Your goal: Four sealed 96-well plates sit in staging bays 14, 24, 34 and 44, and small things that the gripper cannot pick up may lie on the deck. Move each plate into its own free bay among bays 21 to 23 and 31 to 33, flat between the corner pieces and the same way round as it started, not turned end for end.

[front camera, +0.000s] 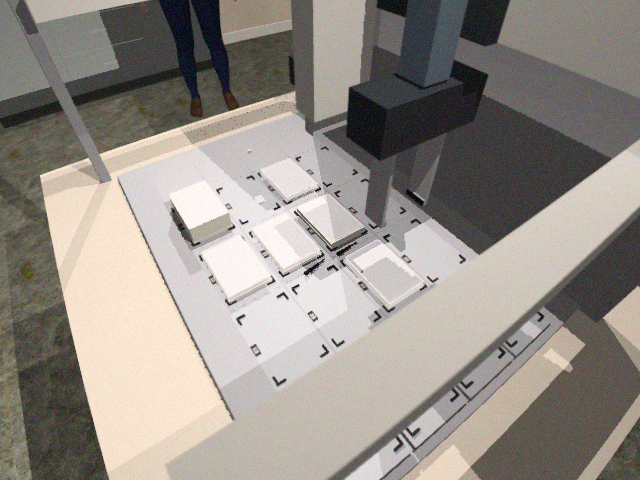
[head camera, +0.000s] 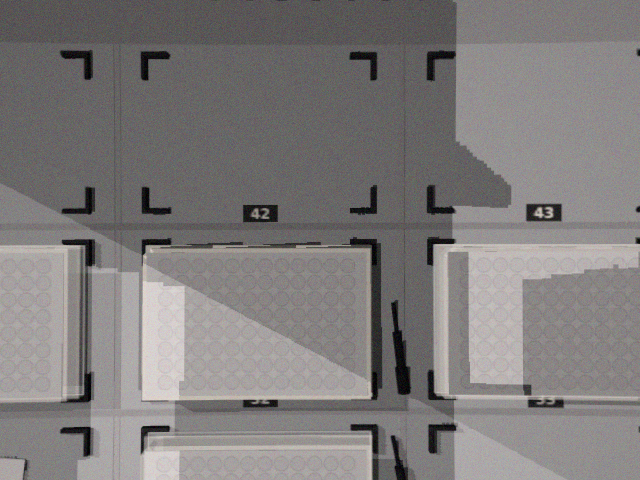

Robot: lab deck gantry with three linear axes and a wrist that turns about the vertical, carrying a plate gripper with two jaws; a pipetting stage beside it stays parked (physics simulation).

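Pixels of known places: gripper, fingertip midpoint: (front camera: 396, 209); robot's base, link origin: (front camera: 173, 209).
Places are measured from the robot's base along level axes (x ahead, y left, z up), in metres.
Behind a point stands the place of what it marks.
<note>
A white sealed plate (front camera: 330, 219) @[x 0.235, y 0.254, z 0.014 m] (head camera: 258, 320) @[x 0.229, y 0.259, z 0.014 m] lies in bay 32 and looks flat. Another plate (front camera: 385, 273) @[x 0.401, y 0.253, z 0.014 m] (head camera: 542, 320) @[x 0.383, y 0.259, z 0.014 m] lies in bay 33. A third plate (front camera: 289, 178) @[x 0.073, y 0.255, z 0.014 m] (head camera: 31, 320) @[x 0.108, y 0.260, z 0.014 m] lies in the bay left of 32 in the head view. A fourth plate (front camera: 286, 242) @[x 0.238, y 0.148, z 0.014 m] (head camera: 258, 462) @[x 0.229, y 0.182, z 0.014 m] lies in the bay below 32 there, partly cut off. Which way round they lie cannot be told. My gripper (front camera: 397, 211) @[x 0.392, y 0.257, z 0.160 m] hangs beyond the plates with its jaws apart and no plate between them. It does not show in the head view. Staging bays 14, 24, 34 and 44 cannot be made out.
A tall white box (front camera: 200, 211) @[x 0.092, y 0.039, z 0.042 m] and another white plate (front camera: 235, 268) @[x 0.239, y 0.039, z 0.014 m] stand along the deck's left side. A small pale scrap (front camera: 259, 198) @[x 0.081, y 0.172, z 0.001 m] (head camera: 11, 469) @[x 0.088, y 0.174, z 0.001 m] lies beside the box. Thin black pieces (front camera: 315, 266) (head camera: 400, 356) lie between bays. A thick beam (front camera: 413, 341) @[x 0.619, y 0.003, z 0.400 m] crosses the foreground.
</note>
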